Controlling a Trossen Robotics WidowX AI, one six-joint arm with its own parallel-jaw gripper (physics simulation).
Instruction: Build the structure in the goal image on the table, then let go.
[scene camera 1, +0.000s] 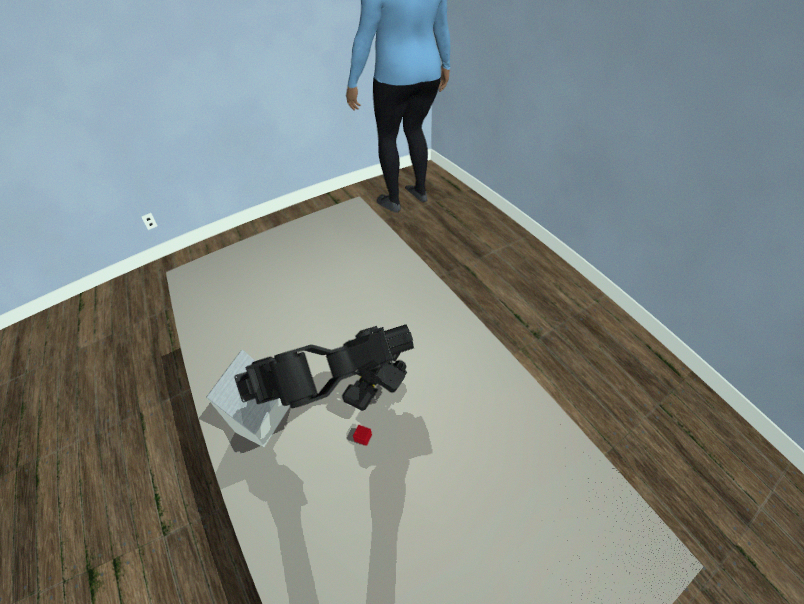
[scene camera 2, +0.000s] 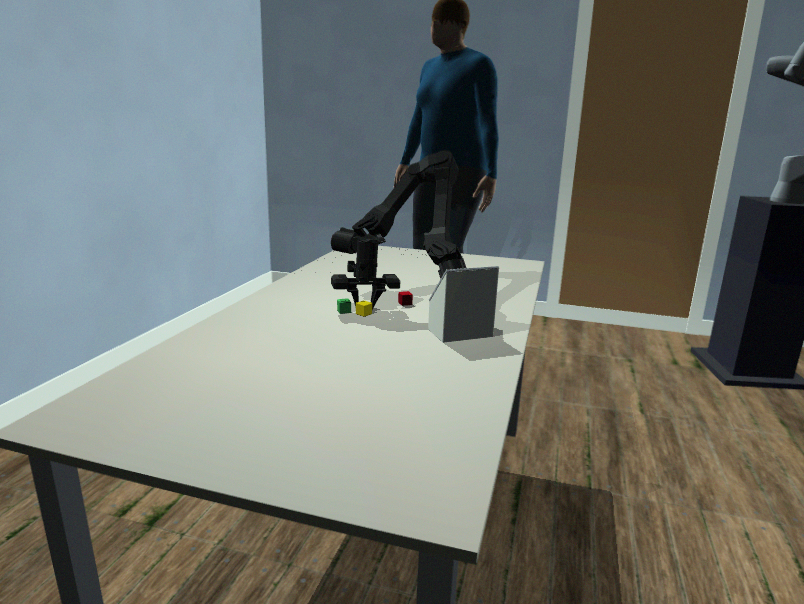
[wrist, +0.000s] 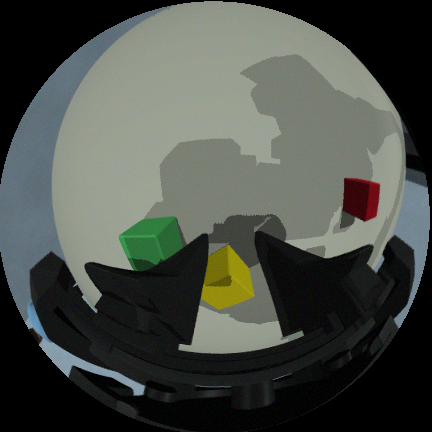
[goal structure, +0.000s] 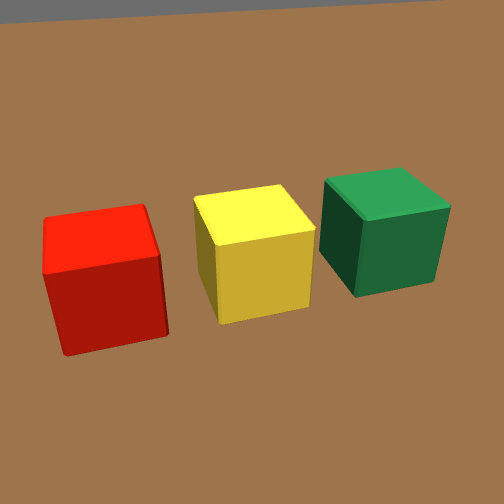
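Where they show: gripper, fingertip midpoint: (scene camera 1: 376, 390) (scene camera 2: 364, 310) (wrist: 231, 237); arm's base, origin of the base link: (scene camera 1: 250, 385) (scene camera 2: 457, 282).
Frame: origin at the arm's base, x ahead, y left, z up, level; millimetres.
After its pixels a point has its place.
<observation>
A yellow cube (scene camera 2: 363, 308) {x 249, y -87, z -113 mm} (wrist: 227, 282) {x 253, y -123, z -104 mm} sits on the table (scene camera 1: 493, 468) {x 311, y -488, z -137 mm} (scene camera 2: 279, 403) {x 335, y 422, z -137 mm} between the fingers of my gripper (scene camera 1: 375, 386) {x 255, y -137, z -136 mm} (scene camera 2: 365, 304) {x 255, y -137, z -136 mm} (wrist: 231, 237) {x 255, y -137, z -136 mm}. The gripper points down and is open, partly narrowed. In the wrist view the left finger overlaps the cube's edge, and a gap shows between the cube and the right finger. A green cube (scene camera 2: 343, 305) {x 307, y -101, z -112 mm} (wrist: 155, 242) {x 300, y -136, z -104 mm} sits just outside the left finger, partly hidden by it in the wrist view. A red cube (scene camera 1: 362, 434) {x 142, y -224, z -104 mm} (scene camera 2: 405, 298) {x 143, y -200, z -114 mm} (wrist: 361, 198) {x 160, y -213, z -112 mm} lies apart on the right finger's side. The arm hides the green cube in scene camera 1.
A pale grey panel-like block (scene camera 1: 235, 412) {x -64, y -36, z -6 mm} (scene camera 2: 471, 305) {x -36, y 37, z -46 mm} stands by the arm's base, near the table's edge. A person (scene camera 1: 408, 45) (scene camera 2: 458, 110) stands beyond the table. Shadows of the arm fall across the table top.
</observation>
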